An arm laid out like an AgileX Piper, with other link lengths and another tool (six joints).
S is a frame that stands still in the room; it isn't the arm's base.
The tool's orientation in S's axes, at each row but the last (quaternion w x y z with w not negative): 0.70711, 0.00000, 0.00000, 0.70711; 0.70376, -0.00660, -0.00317, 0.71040; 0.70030, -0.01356, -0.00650, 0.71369; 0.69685, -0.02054, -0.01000, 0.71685; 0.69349, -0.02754, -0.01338, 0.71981; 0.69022, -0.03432, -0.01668, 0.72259; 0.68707, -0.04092, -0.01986, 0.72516; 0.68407, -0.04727, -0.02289, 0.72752; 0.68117, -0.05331, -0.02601, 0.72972; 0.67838, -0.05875, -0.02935, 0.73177; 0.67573, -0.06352, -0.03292, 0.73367; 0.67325, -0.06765, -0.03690, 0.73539; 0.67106, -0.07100, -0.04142, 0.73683
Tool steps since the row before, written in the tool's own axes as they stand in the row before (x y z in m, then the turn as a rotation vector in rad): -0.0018, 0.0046, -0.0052, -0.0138, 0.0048, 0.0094; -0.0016, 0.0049, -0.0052, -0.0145, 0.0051, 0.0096; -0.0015, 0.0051, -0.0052, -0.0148, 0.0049, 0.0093; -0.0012, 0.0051, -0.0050, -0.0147, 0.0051, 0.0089; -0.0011, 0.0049, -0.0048, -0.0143, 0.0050, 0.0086; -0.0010, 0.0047, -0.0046, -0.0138, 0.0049, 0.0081; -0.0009, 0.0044, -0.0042, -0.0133, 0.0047, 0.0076; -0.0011, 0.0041, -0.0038, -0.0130, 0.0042, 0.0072; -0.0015, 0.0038, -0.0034, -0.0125, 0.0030, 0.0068; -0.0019, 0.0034, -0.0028, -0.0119, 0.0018, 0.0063; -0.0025, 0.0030, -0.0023, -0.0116, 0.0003, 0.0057; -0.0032, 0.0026, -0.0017, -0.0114, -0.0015, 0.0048; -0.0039, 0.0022, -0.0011, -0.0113, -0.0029, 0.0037
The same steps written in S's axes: -0.0046, -0.0018, -0.0052, -0.0048, -0.0138, 0.0094; -0.0048, -0.0017, -0.0053, -0.0051, -0.0145, 0.0096; -0.0049, -0.0016, -0.0053, -0.0049, -0.0148, 0.0093; -0.0048, -0.0014, -0.0052, -0.0051, -0.0147, 0.0089; -0.0046, -0.0014, -0.0050, -0.0050, -0.0143, 0.0086; -0.0043, -0.0013, -0.0049, -0.0049, -0.0138, 0.0081; -0.0040, -0.0013, -0.0045, -0.0046, -0.0133, 0.0076; -0.0036, -0.0015, -0.0041, -0.0041, -0.0130, 0.0072; -0.0033, -0.0019, -0.0037, -0.0029, -0.0124, 0.0069; -0.0029, -0.0023, -0.0031, -0.0017, -0.0118, 0.0066; -0.0024, -0.0028, -0.0026, -0.0002, -0.0114, 0.0062; -0.0020, -0.0035, -0.0019, 0.0017, -0.0110, 0.0055; -0.0016, -0.0041, -0.0012, 0.0033, -0.0108, 0.0047
